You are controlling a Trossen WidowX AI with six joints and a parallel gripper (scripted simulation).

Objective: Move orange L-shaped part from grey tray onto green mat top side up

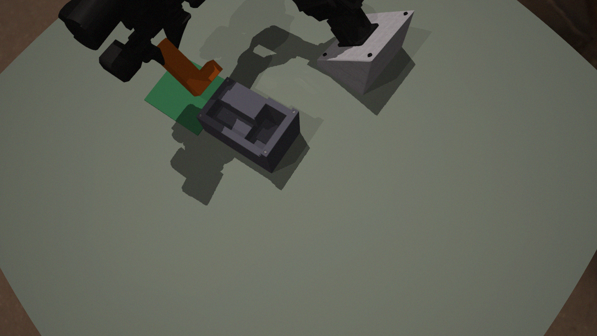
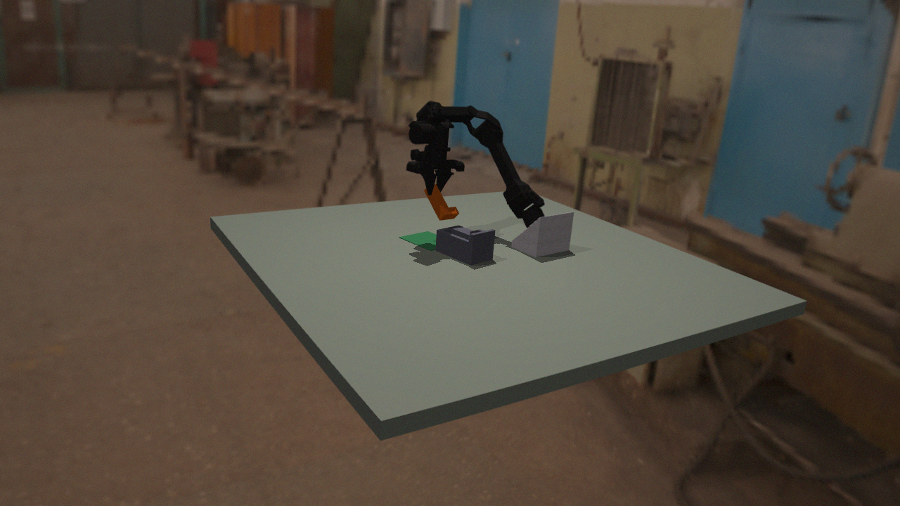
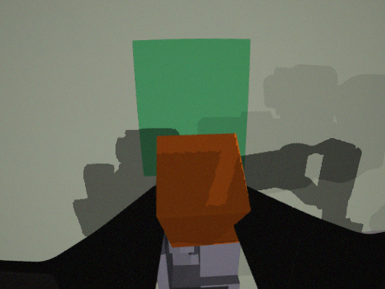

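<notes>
The green mat is 1 cm to the right of my gripper tip and 16 cm below it. Round my gripper tip: orange L-shaped part 2 cm behind, 3 cm to the left, 3 cm below.
</notes>
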